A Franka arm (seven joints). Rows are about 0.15 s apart.
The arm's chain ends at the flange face. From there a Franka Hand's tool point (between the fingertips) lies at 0.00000 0.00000 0.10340 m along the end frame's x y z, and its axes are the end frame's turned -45 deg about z.
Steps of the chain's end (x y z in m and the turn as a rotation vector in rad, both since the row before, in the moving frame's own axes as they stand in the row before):
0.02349, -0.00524, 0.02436, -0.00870, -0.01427, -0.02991
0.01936, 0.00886, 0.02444, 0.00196, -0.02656, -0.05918
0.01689, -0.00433, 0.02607, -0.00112, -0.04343, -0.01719
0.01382, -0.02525, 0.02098, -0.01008, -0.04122, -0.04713
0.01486, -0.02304, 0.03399, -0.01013, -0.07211, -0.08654
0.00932, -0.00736, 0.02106, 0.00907, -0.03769, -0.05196
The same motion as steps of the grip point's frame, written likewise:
0.01863, 0.01252, 0.02435, 0.00394, -0.01624, -0.02991
0.00557, 0.01792, 0.02440, 0.02017, -0.01739, -0.05918
0.01172, 0.00582, 0.02597, 0.02992, -0.03150, -0.01719
0.02382, -0.01027, 0.02089, 0.02202, -0.03627, -0.04713
0.02060, -0.01005, 0.03372, 0.04383, -0.05815, -0.08654
0.00961, -0.00198, 0.02098, 0.03306, -0.02024, -0.05196

